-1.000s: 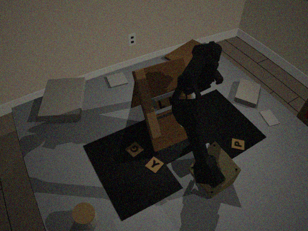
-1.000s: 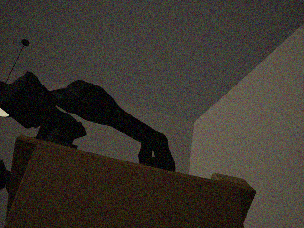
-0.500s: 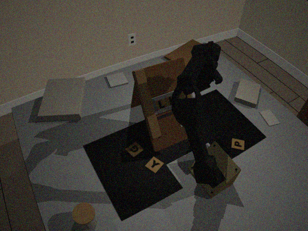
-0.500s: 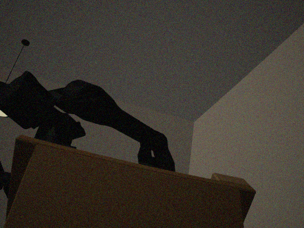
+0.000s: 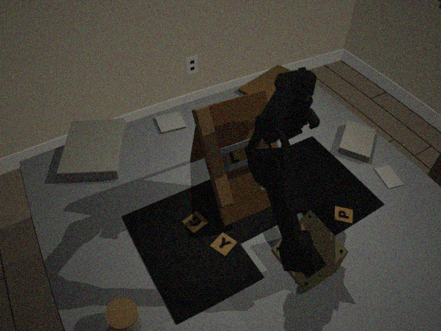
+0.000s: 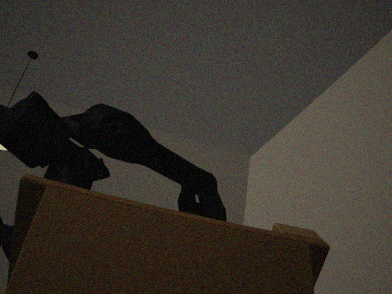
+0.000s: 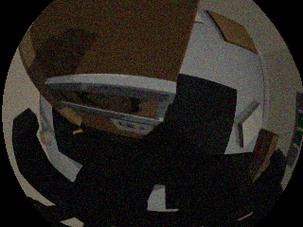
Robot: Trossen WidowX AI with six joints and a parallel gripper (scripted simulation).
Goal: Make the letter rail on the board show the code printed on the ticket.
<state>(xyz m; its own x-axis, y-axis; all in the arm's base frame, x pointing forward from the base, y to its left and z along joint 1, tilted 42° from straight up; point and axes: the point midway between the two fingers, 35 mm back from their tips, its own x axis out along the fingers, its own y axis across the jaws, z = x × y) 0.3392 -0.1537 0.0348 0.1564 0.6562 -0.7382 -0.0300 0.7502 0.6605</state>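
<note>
The j tile is 40 mm to the left of my gripper tip, 10 mm below it and 10 mm ahead of it. Also, from my gripper tip: white ticket 90 mm below, 50 mm to the left, 40 mm behind; then p tile 230 mm behind, 170 mm below, 130 mm to the right; then black mat 170 mm below, 130 mm behind, 110 mm to the left.
</note>
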